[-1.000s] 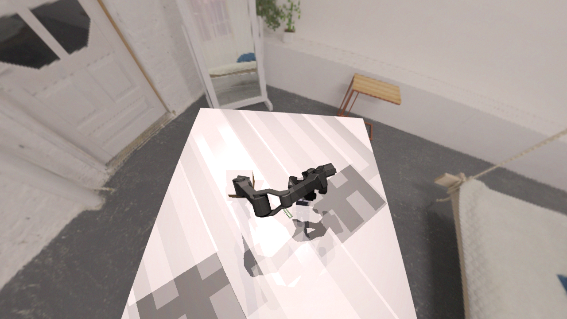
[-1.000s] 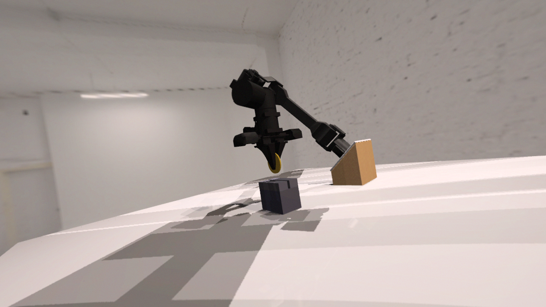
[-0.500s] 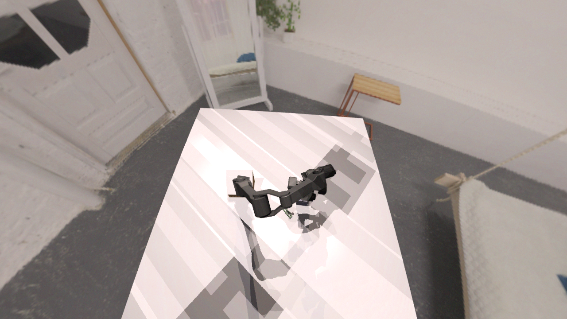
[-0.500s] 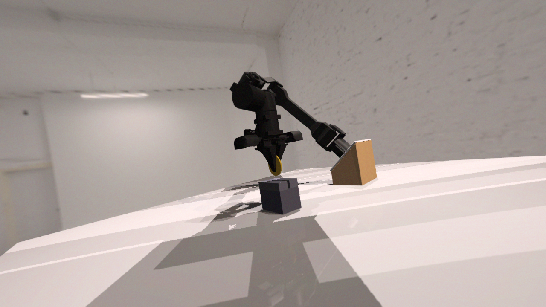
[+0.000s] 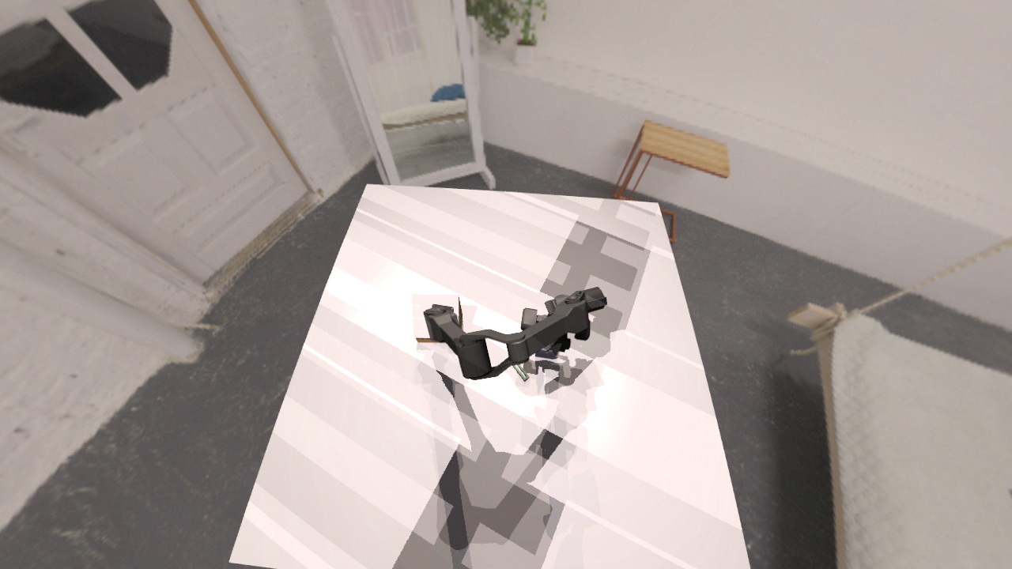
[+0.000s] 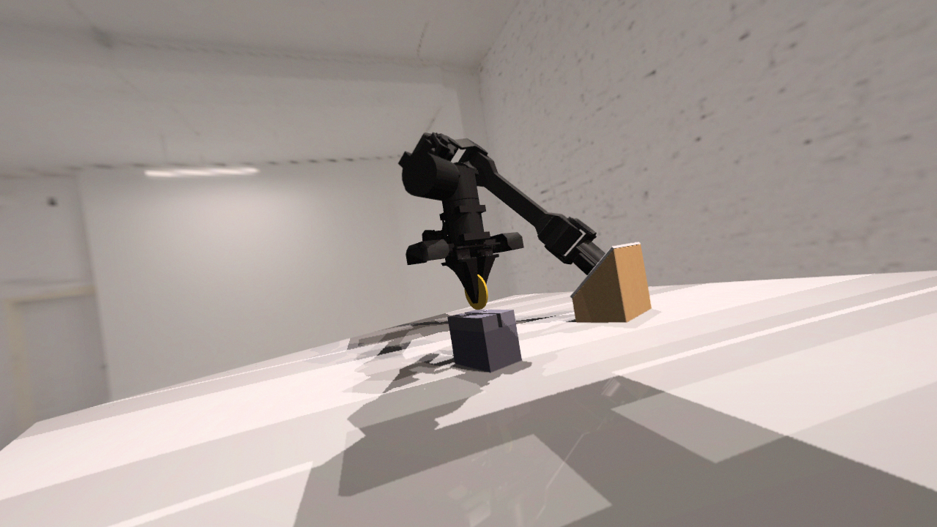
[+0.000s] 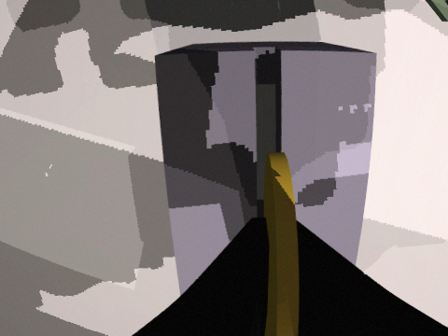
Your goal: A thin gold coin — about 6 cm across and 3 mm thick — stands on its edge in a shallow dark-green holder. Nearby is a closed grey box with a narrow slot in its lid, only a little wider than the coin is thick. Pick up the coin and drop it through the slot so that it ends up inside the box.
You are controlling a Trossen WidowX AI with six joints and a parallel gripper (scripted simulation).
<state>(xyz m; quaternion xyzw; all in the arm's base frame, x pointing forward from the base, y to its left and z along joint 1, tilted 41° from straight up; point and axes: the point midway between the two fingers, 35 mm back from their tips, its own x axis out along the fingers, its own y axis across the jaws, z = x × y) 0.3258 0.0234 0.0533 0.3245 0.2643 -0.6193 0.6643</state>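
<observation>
Right now the coin is 20 mm above my gripper tip.
</observation>
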